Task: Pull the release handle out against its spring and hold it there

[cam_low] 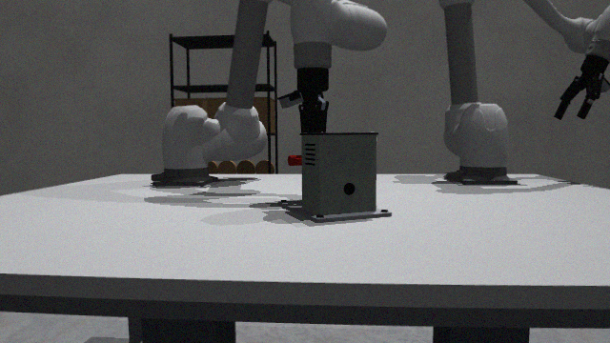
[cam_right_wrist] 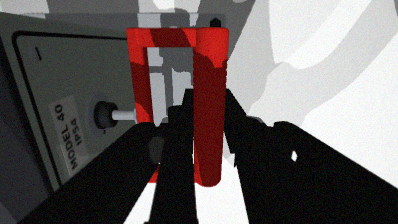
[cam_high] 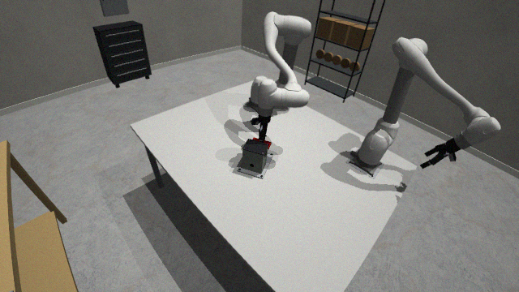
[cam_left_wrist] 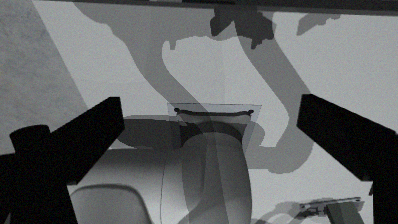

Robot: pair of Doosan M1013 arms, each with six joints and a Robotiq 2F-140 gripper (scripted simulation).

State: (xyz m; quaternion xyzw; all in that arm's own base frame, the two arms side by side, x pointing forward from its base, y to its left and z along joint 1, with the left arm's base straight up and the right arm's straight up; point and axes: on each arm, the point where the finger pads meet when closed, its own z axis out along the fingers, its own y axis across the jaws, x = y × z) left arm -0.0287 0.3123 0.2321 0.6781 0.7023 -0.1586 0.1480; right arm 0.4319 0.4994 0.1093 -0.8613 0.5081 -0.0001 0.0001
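My right gripper is now 9 cm short of the base plate, 4 cm to the right of it and 10 cm above it.
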